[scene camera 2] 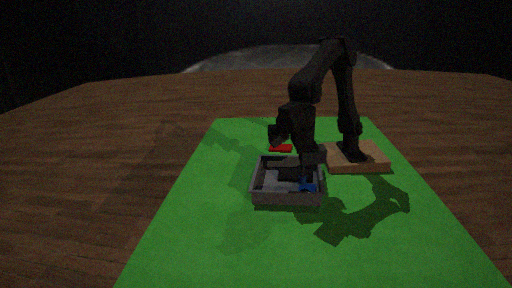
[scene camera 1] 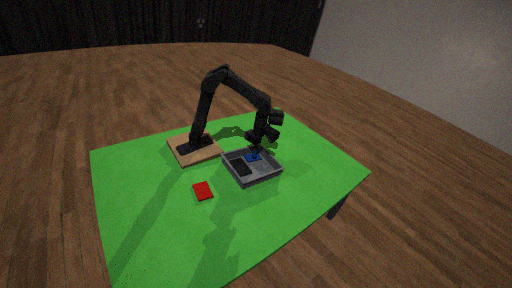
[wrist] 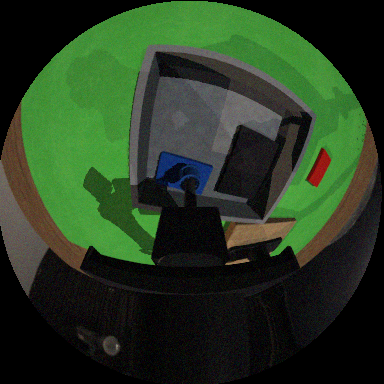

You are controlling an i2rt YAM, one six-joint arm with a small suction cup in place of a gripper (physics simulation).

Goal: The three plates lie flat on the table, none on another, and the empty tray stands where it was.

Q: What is my suction cup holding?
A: Nothing.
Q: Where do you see my suction cup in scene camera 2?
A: At 313, 153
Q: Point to a black plate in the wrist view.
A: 252, 154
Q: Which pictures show the grey tray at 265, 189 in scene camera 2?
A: Scene camera 2, scene camera 1 and the wrist view: all of them.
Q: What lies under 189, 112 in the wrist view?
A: A grey tray.
